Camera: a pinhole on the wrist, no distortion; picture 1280 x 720 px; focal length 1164.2 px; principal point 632.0 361.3 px. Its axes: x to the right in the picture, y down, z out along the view. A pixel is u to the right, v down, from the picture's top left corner.
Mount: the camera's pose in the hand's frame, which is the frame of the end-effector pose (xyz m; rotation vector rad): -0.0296 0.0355 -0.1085 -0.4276 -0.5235 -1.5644
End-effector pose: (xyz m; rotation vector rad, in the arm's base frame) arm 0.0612 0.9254 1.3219 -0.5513 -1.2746 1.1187
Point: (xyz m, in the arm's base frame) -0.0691 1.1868 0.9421
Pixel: outside the picture
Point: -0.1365 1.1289 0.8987
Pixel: outside the picture
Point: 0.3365 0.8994 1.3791
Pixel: behind the camera
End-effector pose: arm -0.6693 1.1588 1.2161 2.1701 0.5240 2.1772
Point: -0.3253 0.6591 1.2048
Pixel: 180.0 144.0
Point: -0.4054 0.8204 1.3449
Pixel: 247.4 548.6
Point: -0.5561 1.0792 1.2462
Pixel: 930.3 632.2
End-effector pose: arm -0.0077 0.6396 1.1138 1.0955 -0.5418 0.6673
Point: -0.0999 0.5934 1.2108
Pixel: 887.2 562.9
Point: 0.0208 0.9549 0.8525
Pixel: behind the camera
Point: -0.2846 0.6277 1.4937
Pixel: 179.4 643.8
